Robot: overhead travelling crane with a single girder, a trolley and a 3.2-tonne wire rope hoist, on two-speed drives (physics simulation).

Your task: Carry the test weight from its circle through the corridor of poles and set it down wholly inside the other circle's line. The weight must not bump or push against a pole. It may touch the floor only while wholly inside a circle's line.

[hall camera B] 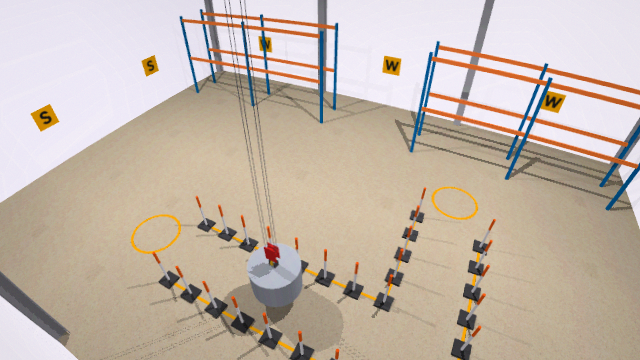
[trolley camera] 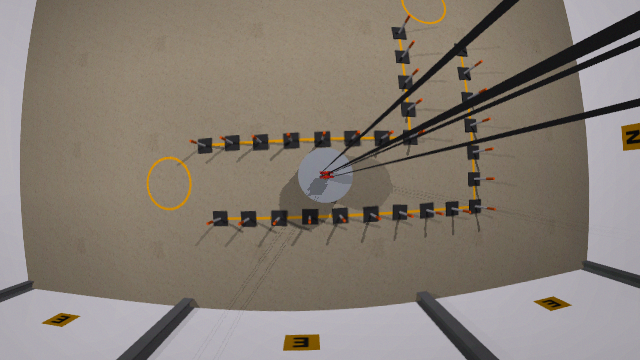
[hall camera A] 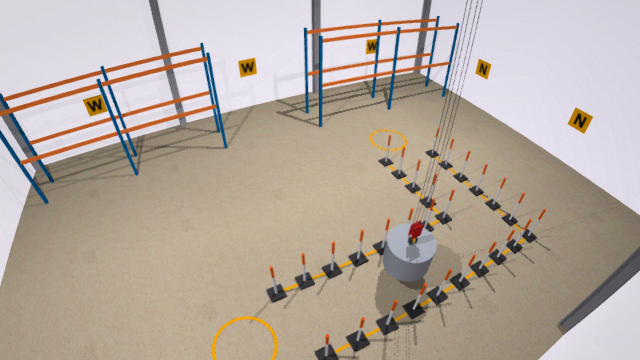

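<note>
The grey test weight [hall camera A: 408, 267] [hall camera B: 276, 290] [trolley camera: 311, 169] hangs upright, clear of the floor, its shadow beneath it. The red hook block [hall camera A: 415, 231] [hall camera B: 272, 253] [trolley camera: 326, 174] is attached at its top centre. The weight is in the long leg of the corridor, between the west row of poles [hall camera A: 332, 270] [hall camera B: 325, 277] [trolley camera: 291, 140] and the east row [hall camera A: 438, 295] [hall camera B: 242, 321] [trolley camera: 370, 214], apart from both in the trolley view. The south circle [hall camera A: 213, 345] [hall camera B: 132, 235] [trolley camera: 147, 183] and the north-west circle [hall camera A: 370, 139] [hall camera B: 432, 201] [trolley camera: 429, 23] hold nothing.
At the north end the corridor turns west between an inner row [hall camera A: 413, 187] [hall camera B: 403, 255] [trolley camera: 405, 82] and an outer row [hall camera A: 477, 190] [hall camera B: 471, 291] [trolley camera: 470, 125]. Two racks stand along the west wall, one south [hall camera A: 117, 127] [hall camera B: 321, 75], one north [hall camera A: 320, 80] [hall camera B: 529, 128].
</note>
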